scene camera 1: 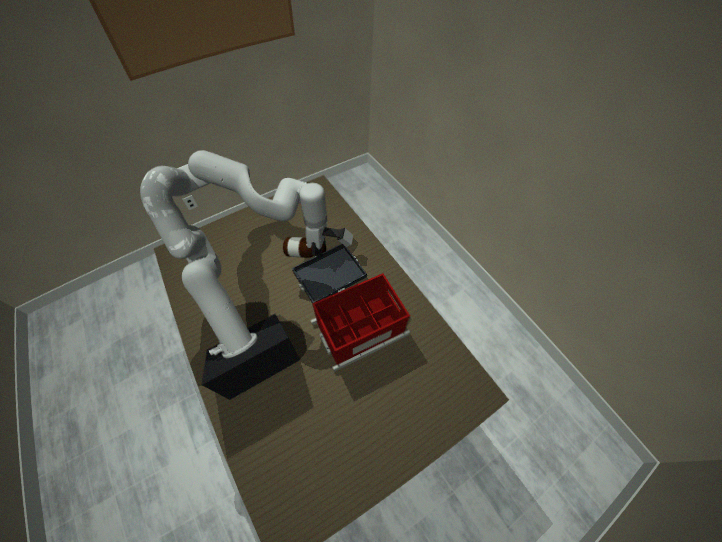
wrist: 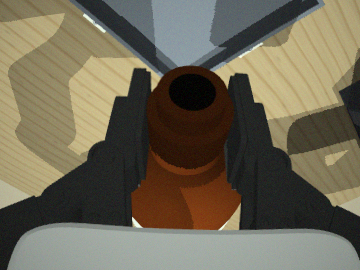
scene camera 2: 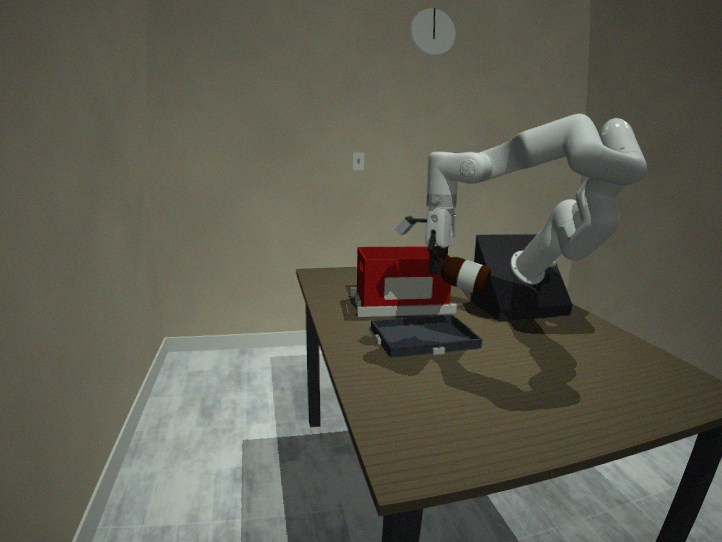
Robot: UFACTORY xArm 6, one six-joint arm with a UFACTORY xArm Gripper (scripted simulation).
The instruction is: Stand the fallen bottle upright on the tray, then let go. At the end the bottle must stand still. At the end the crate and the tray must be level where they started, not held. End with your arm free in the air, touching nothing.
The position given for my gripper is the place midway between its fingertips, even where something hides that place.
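The red crate [scene camera 1: 366, 312] is there for me, and scene camera 2 has the crate [scene camera 2: 386, 276] too, but in the wrist view the crate is out of frame. I can see a brown bottle [scene camera 2: 467, 275], and in the wrist view it's the bottle [wrist: 190, 113]. There's also a dark grey tray [scene camera 2: 424, 333], with the tray [scene camera 1: 321, 277] in scene camera 1 and the tray [wrist: 163, 42] in the wrist view. And then there's my gripper [scene camera 2: 437, 271].
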